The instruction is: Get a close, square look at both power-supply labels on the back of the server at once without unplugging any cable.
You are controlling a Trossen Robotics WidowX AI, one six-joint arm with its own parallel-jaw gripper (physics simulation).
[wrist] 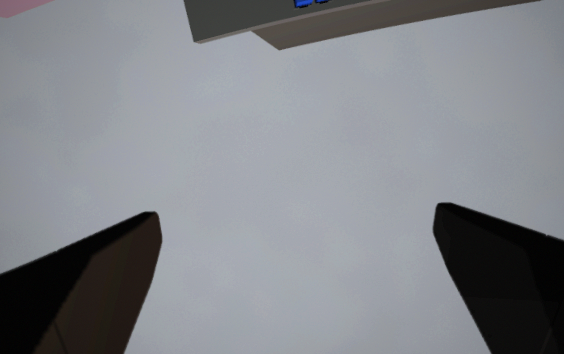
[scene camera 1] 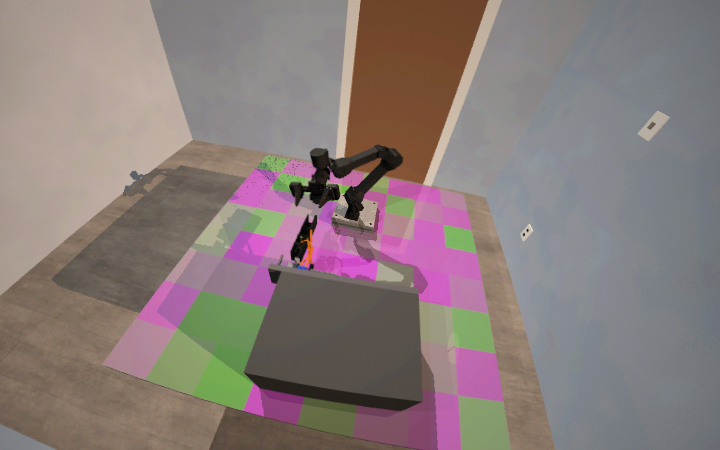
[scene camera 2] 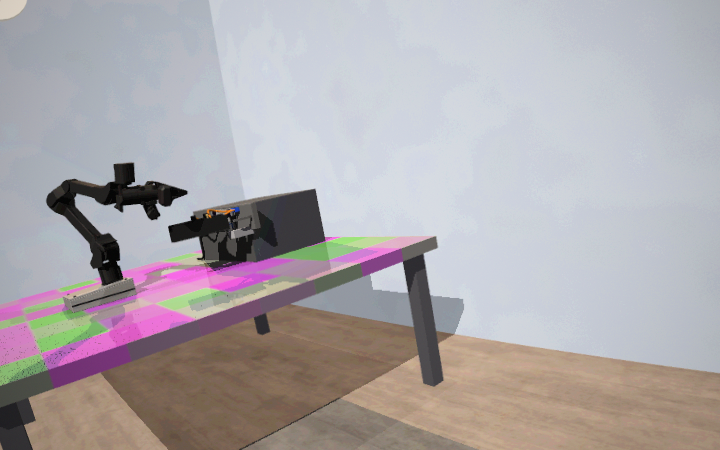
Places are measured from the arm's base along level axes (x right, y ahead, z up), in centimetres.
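Pixels of known places: gripper, fingertip midpoint: [wrist: 298, 222] [scene camera 1: 307, 206] [scene camera 2: 182, 190]; arm's base, origin of the base link: [scene camera 1: 352, 215] [scene camera 2: 112, 282].
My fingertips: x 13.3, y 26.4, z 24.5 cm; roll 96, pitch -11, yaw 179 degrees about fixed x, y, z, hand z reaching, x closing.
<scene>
Ahead of a thing's pixels: the offset from my fingertips to its top centre. "spot": to the spot under its first point. Level surfaces: height alone.
The server [scene camera 1: 339, 334] [scene camera 2: 289, 225] is a dark grey box on the table, its back towards the arm. In the wrist view a strip of the server's grey back panel @[spot: dx +3.0, dy +20.2, dz -9.7 cm] [wrist: 225, 20] shows at the top edge, with blue connectors @[spot: dx -3.1, dy +18.7, dz -9.4 cm] [wrist: 303, 2]. The power-supply labels do not show in the wrist view. A black hinged cable arm [scene camera 1: 301, 241] [scene camera 2: 193, 229] sticks out from the back, with orange cables @[spot: dx -3.2, dy +7.2, dz -12.5 cm] [scene camera 1: 310, 246] [scene camera 2: 220, 212] beside it. My gripper [scene camera 1: 310, 204] [scene camera 2: 170, 205] [wrist: 298, 222] is open and empty, raised in the air behind the server and above the cable arm's outer end, apart from it.
The checkered table [scene camera 1: 472, 329] [scene camera 2: 382, 265] carries the server and the arm's pale base plate [scene camera 1: 366, 220] [scene camera 2: 100, 296]. A pink patch of table @[dz -29.3 cm] [wrist: 20, 6] shows at the wrist view's top left. A brown door [scene camera 1: 408, 79] and grey-blue walls stand around the table.
</scene>
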